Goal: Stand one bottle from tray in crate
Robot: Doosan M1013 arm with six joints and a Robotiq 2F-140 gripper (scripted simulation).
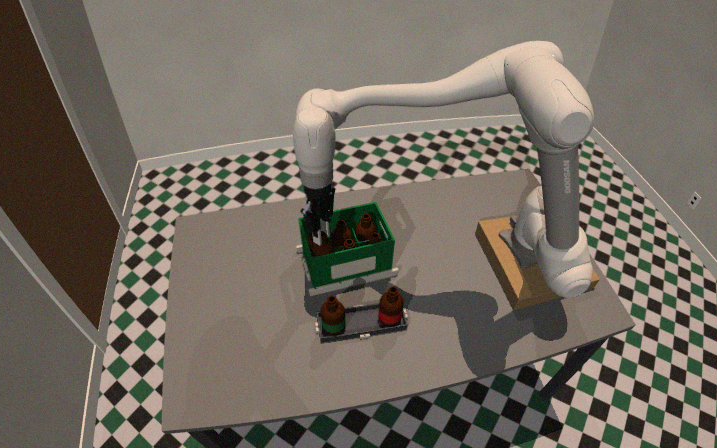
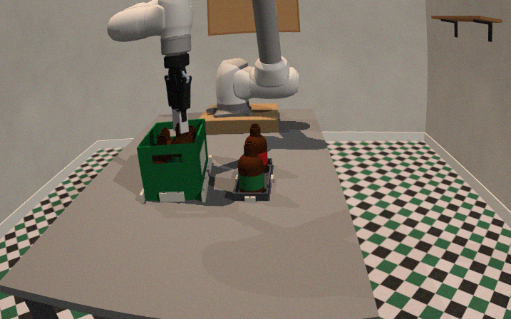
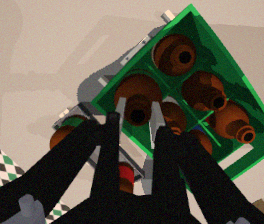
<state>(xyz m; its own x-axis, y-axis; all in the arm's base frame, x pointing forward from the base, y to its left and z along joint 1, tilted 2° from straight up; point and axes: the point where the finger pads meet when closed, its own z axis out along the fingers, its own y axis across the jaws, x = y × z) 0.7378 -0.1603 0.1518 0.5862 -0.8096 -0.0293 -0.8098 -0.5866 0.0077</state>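
My hand is 150 mm above the crate, 90 mm past it and 40 mm to the left of it. Also, from my hand: dark tray (220 mm below, 210 mm to the left, 60 mm behind).
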